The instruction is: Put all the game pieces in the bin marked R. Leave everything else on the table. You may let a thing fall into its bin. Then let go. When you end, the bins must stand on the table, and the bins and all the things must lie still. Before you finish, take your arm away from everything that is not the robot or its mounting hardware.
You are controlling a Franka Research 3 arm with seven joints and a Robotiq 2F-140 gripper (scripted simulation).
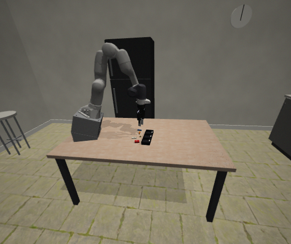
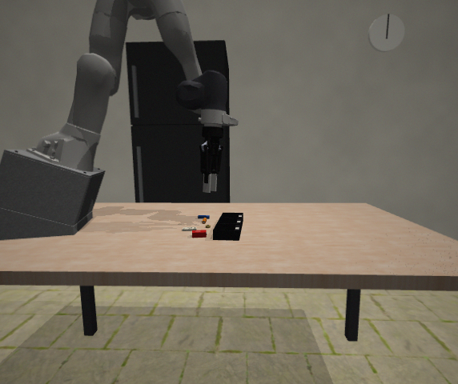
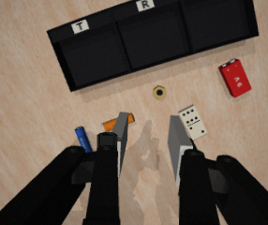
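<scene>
Right now my hand is 160 mm above the white domino, 60 mm to the left of it and 60 mm past it. From my hand the other things lie so: black bin row (150 mm below, 80 mm ahead, 20 mm to the right); then orange piece (160 mm below, 50 mm to the left, 40 mm behind); then brass nut (160 mm below, 20 mm to the right).
</scene>
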